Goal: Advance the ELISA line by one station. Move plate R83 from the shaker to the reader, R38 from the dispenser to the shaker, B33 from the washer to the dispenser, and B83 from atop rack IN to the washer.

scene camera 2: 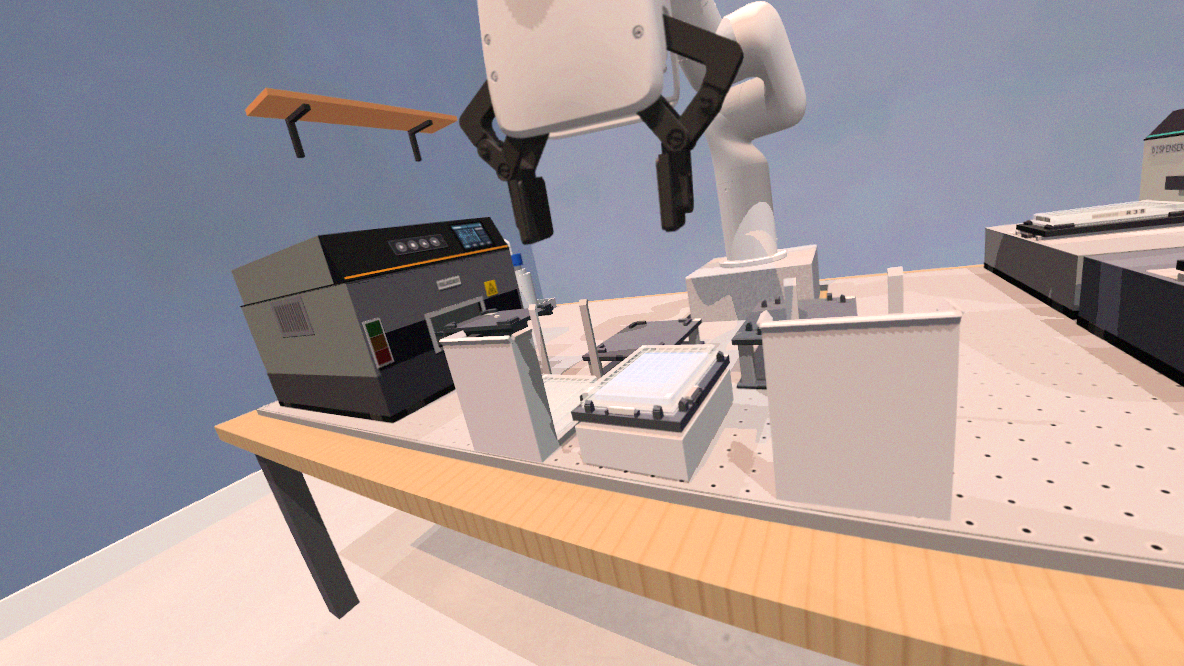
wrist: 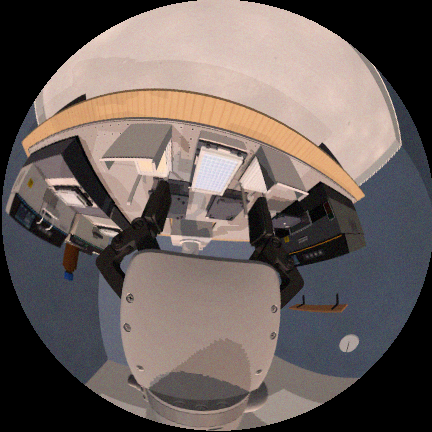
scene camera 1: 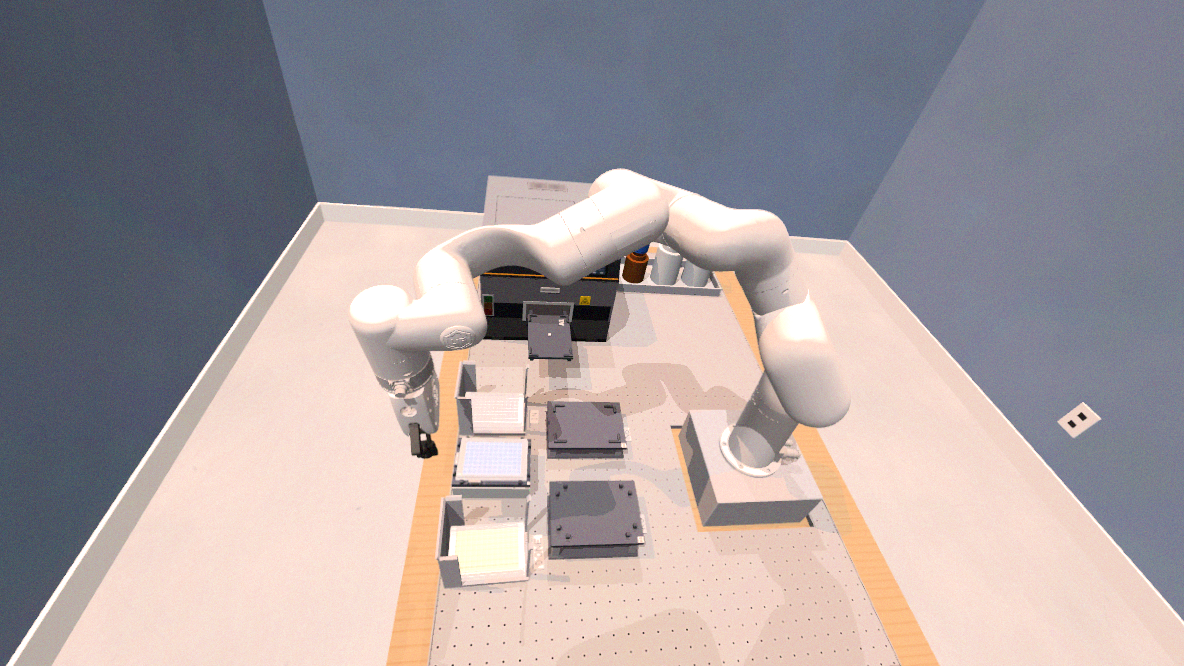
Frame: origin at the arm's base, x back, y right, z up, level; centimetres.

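Seen in the pictures: gripper, fingertip midpoint: (scene camera 2: 601, 234) (wrist: 212, 196) (scene camera 1: 429, 429); arm's base, origin of the base link: (scene camera 2: 752, 260) (wrist: 189, 241) (scene camera 1: 749, 450).
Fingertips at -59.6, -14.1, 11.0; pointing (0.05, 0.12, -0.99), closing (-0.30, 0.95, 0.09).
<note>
Offsets run from my fingertips to a thing's middle, as dx, dy, dz. "*": to the spot under its first point.
My gripper (scene camera 1: 424, 451) (scene camera 2: 601, 231) (wrist: 212, 196) is open and empty, high above the front table edge. A pale-blue plate {+9.2, +4.7, -13.5} (scene camera 1: 493, 460) (scene camera 2: 655, 378) (wrist: 217, 169) lies flat on a low station between two racks; its label is unreadable. The near rack (scene camera 1: 450, 542) (scene camera 2: 861, 414) holds yellowish plates {+12.0, -10.7, -16.9} (scene camera 1: 488, 550). The far rack (scene camera 1: 466, 393) (scene camera 2: 496, 397) holds white plates {+5.8, +18.5, -16.9} (scene camera 1: 497, 411). The black instrument {+8.8, +64.4, -6.2} (scene camera 1: 513, 289) (scene camera 2: 430, 331) (wrist: 325, 225) has a bare tray {+14.6, +36.5, -9.4} (scene camera 1: 549, 335) extended. A white plate {+67.3, -33.0, -10.0} (scene camera 2: 1105, 213) sits before the dispenser {* +81.5, -41.8, -6.0} (scene camera 2: 1163, 169). I cannot tell which rack is IN.
Two dark raised platforms {* +25.9, +17.5, -15.6} (scene camera 1: 585, 424) {* +29.5, -2.5, -13.7} (scene camera 1: 594, 511) stand between the racks and the arm's base (scene camera 1: 745, 488). Bottles {+45.2, +83.5, -7.3} (scene camera 1: 666, 266) stand in a tray beside the black instrument. In the wrist view, plates {+30.6, -40.0, -9.8} (wrist: 72, 196) {* +63.4, -34.2, -9.4} (wrist: 106, 231) show on instruments at the left. Thin rack posts stand upright.
</note>
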